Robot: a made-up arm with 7 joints. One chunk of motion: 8 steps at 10 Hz.
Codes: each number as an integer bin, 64 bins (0 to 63) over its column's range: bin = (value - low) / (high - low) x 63, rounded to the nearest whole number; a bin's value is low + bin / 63 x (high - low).
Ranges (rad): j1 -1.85..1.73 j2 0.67..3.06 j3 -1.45..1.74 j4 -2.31..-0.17 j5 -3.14..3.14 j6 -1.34..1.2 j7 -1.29..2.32
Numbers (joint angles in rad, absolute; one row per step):
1: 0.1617 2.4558 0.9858 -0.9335 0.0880 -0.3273 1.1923
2: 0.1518 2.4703 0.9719 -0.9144 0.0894 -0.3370 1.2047
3: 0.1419 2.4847 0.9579 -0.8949 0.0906 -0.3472 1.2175
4: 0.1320 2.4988 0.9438 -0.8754 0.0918 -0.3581 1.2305
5: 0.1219 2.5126 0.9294 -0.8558 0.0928 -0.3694 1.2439
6: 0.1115 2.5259 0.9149 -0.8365 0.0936 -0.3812 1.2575
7: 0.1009 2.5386 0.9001 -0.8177 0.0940 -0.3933 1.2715
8: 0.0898 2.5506 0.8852 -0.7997 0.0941 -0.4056 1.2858
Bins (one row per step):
1: 35 47 48 41 32 25 43
2: 35 47 48 41 32 25 44
3: 35 48 48 42 32 25 44
4: 35 48 47 42 32 24 44
5: 35 49 47 43 32 24 44
6: 35 49 47 43 32 24 44
7: 34 49 46 44 32 23 45
8: 34 50 46 44 32 23 45

